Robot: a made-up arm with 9 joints. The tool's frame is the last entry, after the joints. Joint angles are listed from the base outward. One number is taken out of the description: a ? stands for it. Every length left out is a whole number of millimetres.
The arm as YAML. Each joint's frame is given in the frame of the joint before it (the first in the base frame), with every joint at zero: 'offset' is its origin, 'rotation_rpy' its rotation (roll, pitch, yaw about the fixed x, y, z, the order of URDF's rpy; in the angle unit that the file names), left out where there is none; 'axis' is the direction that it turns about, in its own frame. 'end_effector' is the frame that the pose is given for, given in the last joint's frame.
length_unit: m
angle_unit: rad
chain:
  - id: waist
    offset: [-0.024, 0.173, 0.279]
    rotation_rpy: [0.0, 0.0, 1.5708]
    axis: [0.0, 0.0, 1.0]
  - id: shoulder
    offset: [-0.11, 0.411, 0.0]
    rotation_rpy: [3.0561, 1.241, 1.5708]
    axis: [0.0, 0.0, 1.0]
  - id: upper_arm
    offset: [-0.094, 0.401, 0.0]
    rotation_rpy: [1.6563, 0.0, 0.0]
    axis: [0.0, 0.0, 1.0]
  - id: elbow
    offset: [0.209, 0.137, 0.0]
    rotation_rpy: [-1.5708, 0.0, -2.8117]
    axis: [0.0, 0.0, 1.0]
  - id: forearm
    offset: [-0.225, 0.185, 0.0]
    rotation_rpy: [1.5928, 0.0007, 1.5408]
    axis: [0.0, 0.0, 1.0]
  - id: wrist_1
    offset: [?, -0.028, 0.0]
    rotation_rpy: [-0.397, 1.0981, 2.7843]
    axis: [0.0, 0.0, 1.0]
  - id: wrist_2
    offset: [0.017, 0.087, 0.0]
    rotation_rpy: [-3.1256, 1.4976, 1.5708]
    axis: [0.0, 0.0, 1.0]
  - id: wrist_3
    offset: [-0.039, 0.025, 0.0]
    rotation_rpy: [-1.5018, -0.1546, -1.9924]
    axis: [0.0, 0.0, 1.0]
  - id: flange
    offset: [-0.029, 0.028, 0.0]
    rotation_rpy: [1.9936, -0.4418, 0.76]
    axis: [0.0, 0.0, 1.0]
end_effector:
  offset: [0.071, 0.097, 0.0]
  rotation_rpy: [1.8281, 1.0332, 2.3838]
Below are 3 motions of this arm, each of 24 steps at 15 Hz.
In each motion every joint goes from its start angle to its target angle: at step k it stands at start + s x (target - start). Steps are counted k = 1, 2, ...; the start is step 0. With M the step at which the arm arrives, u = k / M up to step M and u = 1 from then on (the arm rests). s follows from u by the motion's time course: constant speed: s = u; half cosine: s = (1 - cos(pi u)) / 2; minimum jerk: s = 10 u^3 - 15 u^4 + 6 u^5.
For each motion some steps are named. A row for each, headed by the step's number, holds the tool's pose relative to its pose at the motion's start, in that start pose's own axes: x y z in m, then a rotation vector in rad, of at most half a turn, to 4 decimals.
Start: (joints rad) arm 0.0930 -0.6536 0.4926 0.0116 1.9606 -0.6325 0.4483 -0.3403 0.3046
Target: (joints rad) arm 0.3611 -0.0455 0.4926 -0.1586 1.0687 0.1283 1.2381 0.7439 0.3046
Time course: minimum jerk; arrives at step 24
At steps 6, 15, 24:
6: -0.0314 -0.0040 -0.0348 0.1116 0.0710 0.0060
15: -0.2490 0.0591 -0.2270 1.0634 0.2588 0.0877
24: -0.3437 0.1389 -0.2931 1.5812 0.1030 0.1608

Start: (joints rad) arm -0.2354 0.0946 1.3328 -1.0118 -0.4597 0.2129 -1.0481 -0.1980 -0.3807
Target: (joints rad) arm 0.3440 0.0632 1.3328 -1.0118 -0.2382 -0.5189 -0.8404 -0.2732 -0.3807
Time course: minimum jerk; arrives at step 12
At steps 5, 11, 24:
5: 0.0432 0.0635 0.0124 0.3466 0.0325 -0.0808
11: 0.1156 0.2029 0.0758 0.9705 0.2171 -0.0784
24: 0.1160 0.2040 0.0766 0.9751 0.2191 -0.0775

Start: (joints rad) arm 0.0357 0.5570 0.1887 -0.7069 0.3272 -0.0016 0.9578 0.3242 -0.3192
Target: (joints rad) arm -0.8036 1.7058 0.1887 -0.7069 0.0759 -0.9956 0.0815 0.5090 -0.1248
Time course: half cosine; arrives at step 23
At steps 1, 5, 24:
1: -0.0028 -0.0030 0.0024 0.0051 -0.0057 0.0053
5: -0.0736 -0.0709 0.0503 0.1103 -0.1516 0.1257
24: -0.7736 -0.2212 -0.1323 -0.2427 -1.7379 0.8414

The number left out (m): -0.034
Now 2 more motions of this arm.
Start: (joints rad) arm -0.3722 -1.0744 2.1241 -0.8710 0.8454 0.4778 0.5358 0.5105 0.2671
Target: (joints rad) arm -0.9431 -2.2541 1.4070 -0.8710 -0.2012 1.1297 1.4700 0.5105 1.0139
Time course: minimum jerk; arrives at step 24
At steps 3, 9, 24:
3: 0.0018 0.0033 0.0116 0.0115 -0.0038 -0.0004
9: -0.0048 0.0662 0.1907 0.1995 -0.0204 0.1050
24: -0.4281 0.2319 0.4468 -0.0300 0.0748 1.1869

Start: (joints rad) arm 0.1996 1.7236 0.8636 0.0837 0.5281 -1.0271 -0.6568 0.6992 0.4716
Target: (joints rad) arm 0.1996 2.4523 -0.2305 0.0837 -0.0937 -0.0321 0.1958 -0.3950 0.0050
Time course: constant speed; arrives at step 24
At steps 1, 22, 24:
1: 0.0076 0.0005 -0.0042 0.0089 -0.0157 -0.0145
22: 0.0960 0.2762 0.0904 0.1697 -0.3680 -0.4726
24: 0.0821 0.3246 0.1085 0.1753 -0.3899 -0.5189

